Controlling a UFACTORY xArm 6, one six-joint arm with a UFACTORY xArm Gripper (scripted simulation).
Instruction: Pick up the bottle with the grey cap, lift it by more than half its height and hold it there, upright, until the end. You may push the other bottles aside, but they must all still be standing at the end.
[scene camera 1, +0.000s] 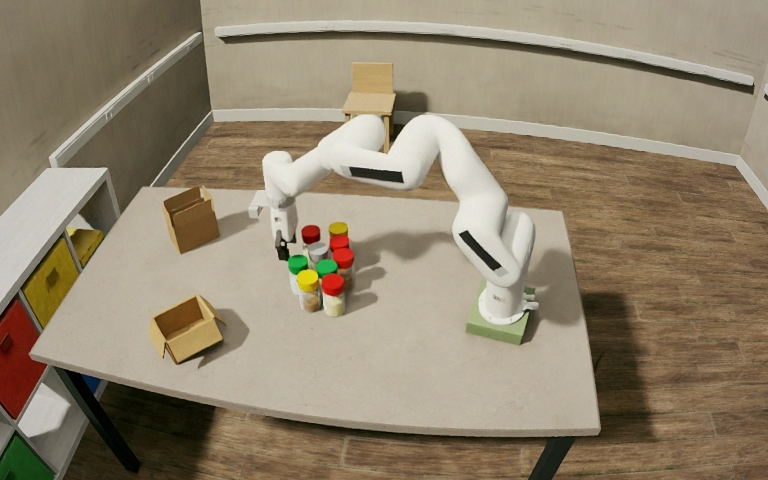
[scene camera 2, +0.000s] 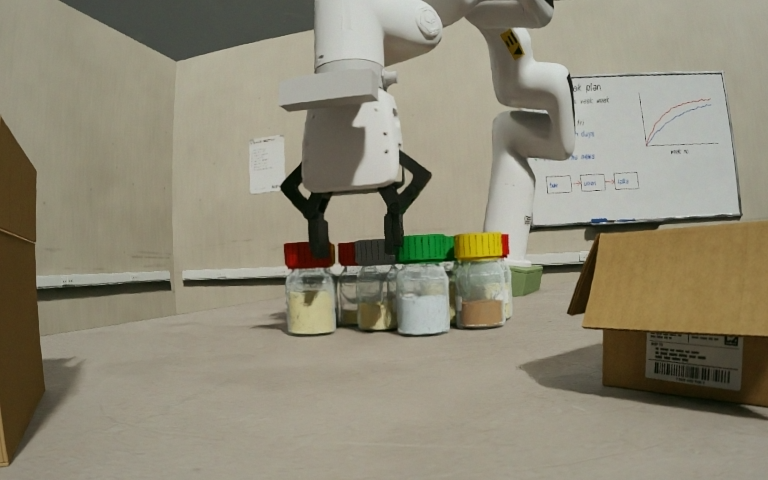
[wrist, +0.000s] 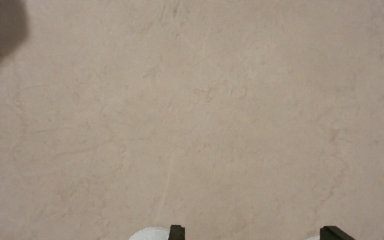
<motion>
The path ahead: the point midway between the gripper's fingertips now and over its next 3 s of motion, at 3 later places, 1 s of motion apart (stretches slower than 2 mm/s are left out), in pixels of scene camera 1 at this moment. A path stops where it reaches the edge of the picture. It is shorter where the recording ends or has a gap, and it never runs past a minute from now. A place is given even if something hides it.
My gripper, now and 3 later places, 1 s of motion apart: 287, 251; 292, 262; 302, 263; 310, 264
</motion>
